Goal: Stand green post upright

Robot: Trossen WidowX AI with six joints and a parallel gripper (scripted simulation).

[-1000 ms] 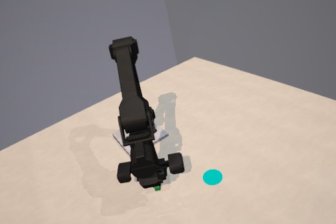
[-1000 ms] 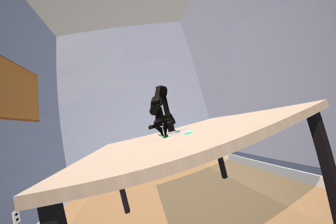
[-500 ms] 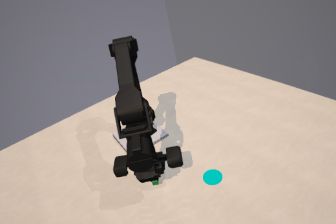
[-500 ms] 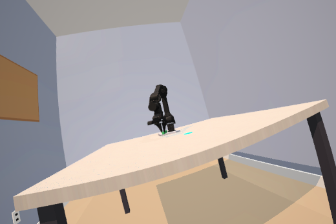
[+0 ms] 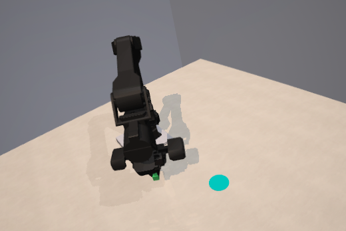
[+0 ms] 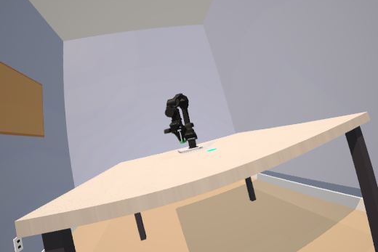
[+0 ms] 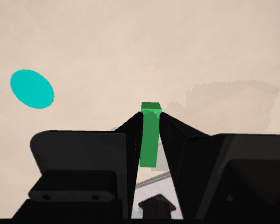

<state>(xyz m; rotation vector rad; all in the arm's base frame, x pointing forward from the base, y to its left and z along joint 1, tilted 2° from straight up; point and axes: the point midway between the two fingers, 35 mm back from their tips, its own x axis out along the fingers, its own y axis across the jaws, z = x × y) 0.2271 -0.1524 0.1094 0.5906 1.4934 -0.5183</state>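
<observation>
Right now the green post is 2 cm to the left of my gripper tip and 2 cm behind it. Round my gripper tip: cyan circle (13 cm to the left, 11 cm ahead, 9 cm below).
</observation>
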